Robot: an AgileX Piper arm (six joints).
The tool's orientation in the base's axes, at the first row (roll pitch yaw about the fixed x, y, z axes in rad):
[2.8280, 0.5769, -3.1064]
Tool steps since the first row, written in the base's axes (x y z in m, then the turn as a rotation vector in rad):
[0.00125, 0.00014, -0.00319, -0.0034, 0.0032, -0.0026]
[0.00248, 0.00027, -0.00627, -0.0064, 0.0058, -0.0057]
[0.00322, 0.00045, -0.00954, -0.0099, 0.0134, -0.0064]
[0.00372, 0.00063, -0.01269, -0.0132, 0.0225, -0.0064]
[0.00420, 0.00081, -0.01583, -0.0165, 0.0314, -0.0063]
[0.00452, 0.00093, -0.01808, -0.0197, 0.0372, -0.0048]
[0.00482, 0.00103, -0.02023, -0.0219, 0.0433, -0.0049]
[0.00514, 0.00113, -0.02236, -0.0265, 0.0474, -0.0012]
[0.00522, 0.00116, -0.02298, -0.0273, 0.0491, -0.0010]
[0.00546, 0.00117, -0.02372, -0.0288, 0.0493, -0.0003]
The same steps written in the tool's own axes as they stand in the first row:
[0.00069, -0.00094, 0.00322, 0.0042, 0.0030, 0.0014]
[0.00133, -0.00187, 0.00635, 0.0083, 0.0053, 0.0032]
[0.00249, -0.00269, 0.00939, 0.0114, 0.0130, 0.0045]
[0.00379, -0.00344, 0.01221, 0.0139, 0.0223, 0.0057]
[0.00509, -0.00417, 0.01502, 0.0163, 0.0314, 0.0069]
[0.00605, -0.00471, 0.01701, 0.0180, 0.0379, 0.0060]
[0.00697, -0.00523, 0.01891, 0.0197, 0.0441, 0.0069]
[0.00786, -0.00575, 0.02081, 0.0215, 0.0498, 0.0030]
[0.00813, -0.00590, 0.02135, 0.0220, 0.0516, 0.0030]
[0.00833, -0.00613, 0.02207, 0.0228, 0.0523, 0.0017]

